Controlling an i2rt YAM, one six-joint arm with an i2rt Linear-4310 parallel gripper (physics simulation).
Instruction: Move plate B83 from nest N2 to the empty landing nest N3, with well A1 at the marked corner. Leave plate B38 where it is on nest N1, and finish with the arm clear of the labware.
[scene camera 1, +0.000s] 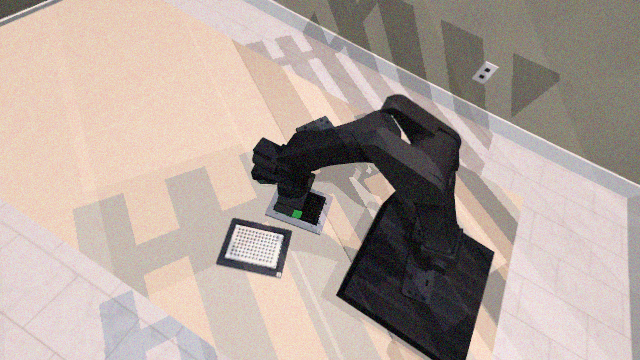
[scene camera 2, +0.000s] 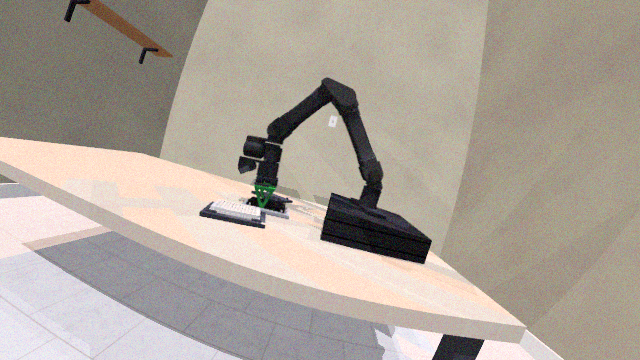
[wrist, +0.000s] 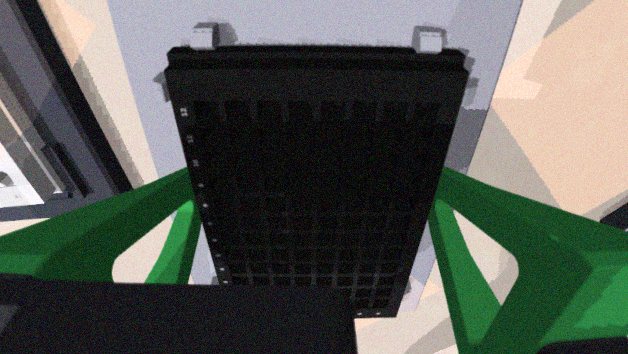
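Note:
My gripper (scene camera 1: 293, 209) (scene camera 2: 263, 195) (wrist: 314, 177) has green fingers and is shut on the long sides of the black well plate (scene camera 1: 315, 209) (scene camera 2: 273, 203) (wrist: 316, 167). The plate lies level over a light grey nest (scene camera 1: 308, 227) (scene camera 2: 280, 215) (wrist: 144, 66). I cannot tell whether it rests on the nest or hangs just above it. Two of the nest's white pegs show past the plate's far edge. The white well plate (scene camera 1: 253, 245) (scene camera 2: 234, 208) sits in its black nest (scene camera 1: 250, 267) just left of the gripper. I cannot read either plate's label.
A dark flat piece (scene camera 1: 318, 123), perhaps another nest, shows behind the arm's forearm. The arm's black base block (scene camera 1: 402, 286) (scene camera 2: 371, 226) stands right of the nests. The table edge runs along the front in the second scene view.

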